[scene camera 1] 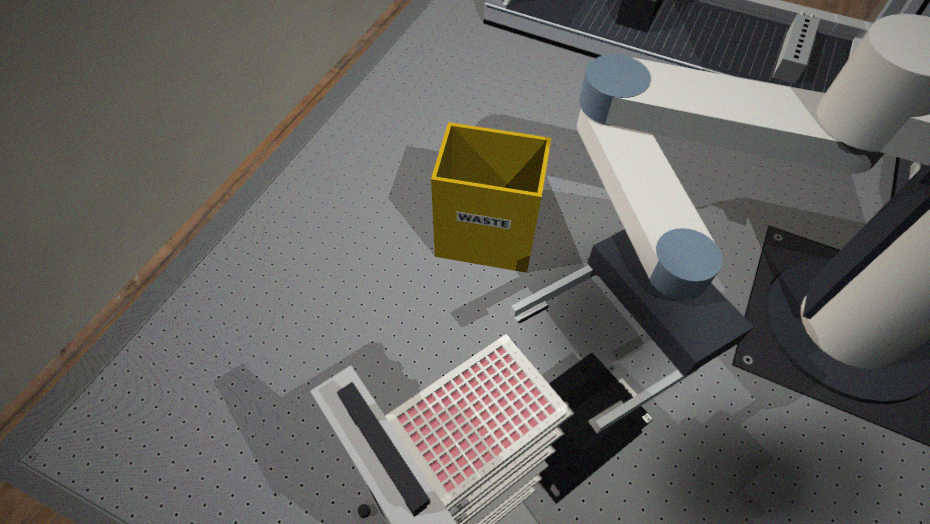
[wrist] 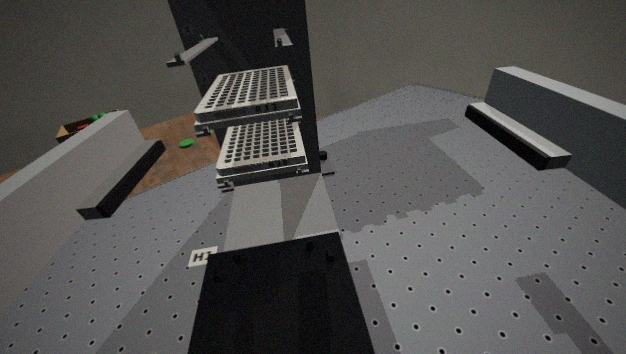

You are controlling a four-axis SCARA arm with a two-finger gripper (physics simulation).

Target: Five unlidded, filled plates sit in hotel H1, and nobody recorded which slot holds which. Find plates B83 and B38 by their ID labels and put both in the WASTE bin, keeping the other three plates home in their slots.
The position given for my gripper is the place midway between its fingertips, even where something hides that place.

I see my gripper (scene camera 1: 552,366), a plate B38 (wrist: 260,149) and a hotel H1 (wrist: 245,42).
